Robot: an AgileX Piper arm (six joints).
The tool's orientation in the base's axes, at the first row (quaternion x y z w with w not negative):
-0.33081 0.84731 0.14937 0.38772
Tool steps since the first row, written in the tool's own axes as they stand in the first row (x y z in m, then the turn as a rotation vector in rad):
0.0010 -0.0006 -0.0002 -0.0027 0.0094 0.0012
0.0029 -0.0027 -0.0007 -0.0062 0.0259 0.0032
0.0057 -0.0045 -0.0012 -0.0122 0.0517 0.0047
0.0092 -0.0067 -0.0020 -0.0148 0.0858 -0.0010
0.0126 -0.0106 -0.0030 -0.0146 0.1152 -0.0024
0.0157 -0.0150 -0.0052 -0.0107 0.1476 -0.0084
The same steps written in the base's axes. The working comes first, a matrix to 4 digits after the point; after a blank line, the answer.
The tool's axes in the first row as the columns of a matrix, in the base's axes (used below as rounded here):
-0.4805 -0.6764 0.5582
-0.4448 0.7365 0.5096
-0.7559 -0.0034 -0.6547

-0.0002 -0.0010 -0.0006 -0.0044 0.0087 0.0012
0.0000 -0.0036 -0.0017 -0.0128 0.0235 0.0025
-0.0004 -0.0065 -0.0035 -0.0265 0.0459 0.0060
-0.0010 -0.0100 -0.0056 -0.0515 0.0693 0.0116
-0.0006 -0.0149 -0.0075 -0.0722 0.0901 0.0122
-0.0003 -0.0207 -0.0084 -0.0994 0.1092 0.0131

